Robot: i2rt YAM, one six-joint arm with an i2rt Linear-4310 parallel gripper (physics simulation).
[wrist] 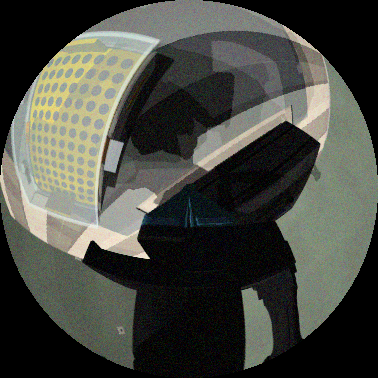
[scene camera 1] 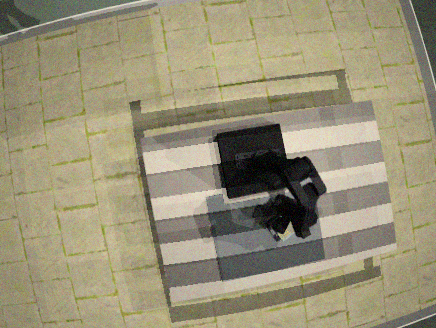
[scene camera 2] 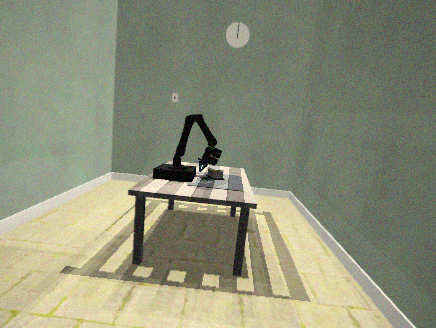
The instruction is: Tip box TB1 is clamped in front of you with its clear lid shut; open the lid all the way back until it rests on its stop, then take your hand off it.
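Places are measured from the arm's base along level axes (x ahead, y left, z up), in millimetres.
Pixels of known places: gripper, fingertip midpoint: (wrist: 188,188) (scene camera 1: 275,197) (scene camera 2: 199,171); arm's base at its link origin: (scene camera 1: 258,159) (scene camera 2: 176,167).
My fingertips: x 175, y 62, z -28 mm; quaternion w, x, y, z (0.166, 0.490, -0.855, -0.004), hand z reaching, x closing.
Note:
For each thing: its top centre in the pictures, then the offset to it from my fingertips. "spot": a spot on its surface instead. Level surfaces: height alone.
- Tip box TB1 at its top centre: (wrist: 39,152) (scene camera 1: 288,225) (scene camera 2: 215,168) 123 mm ahead, 35 mm left, 39 mm up
- clear lid at a spot on its surface: (wrist: 123,90) spot: 102 mm ahead, 17 mm right, 39 mm up
- small pale tab at its top centre: (wrist: 112,156) 82 mm ahead, 13 mm left, 26 mm up
- table at its surface level: 41 mm down
- blue-grey mat at its surface level: 38 mm down
Tip box TB1 (scene camera 1: 286,233) (scene camera 2: 215,173) (wrist: 70,125) stands on the mat; part of it is covered by the arm in the first scene view. In the wrist view its yellow rack with grey holes shows through the clear lid (wrist: 123,90), which looks shut. A small pale tab (wrist: 113,156) sticks out on the box side nearest the fingers. My gripper (scene camera 2: 202,166) (wrist: 188,188) is shut and empty. Its blue-black fingertips point down beside the box, on the robot base's side, and appear apart from it. The fingertips are hidden in the first scene view.
The black robot base (scene camera 1: 250,140) (scene camera 2: 172,173) (wrist: 255,175) stands close by on the table (scene camera 1: 180,162) (scene camera 2: 165,189). A blue-grey mat (scene camera 1: 270,262) lies under the box. The arm (scene camera 2: 183,137) arches over from the base. Striped shadows cross the table.

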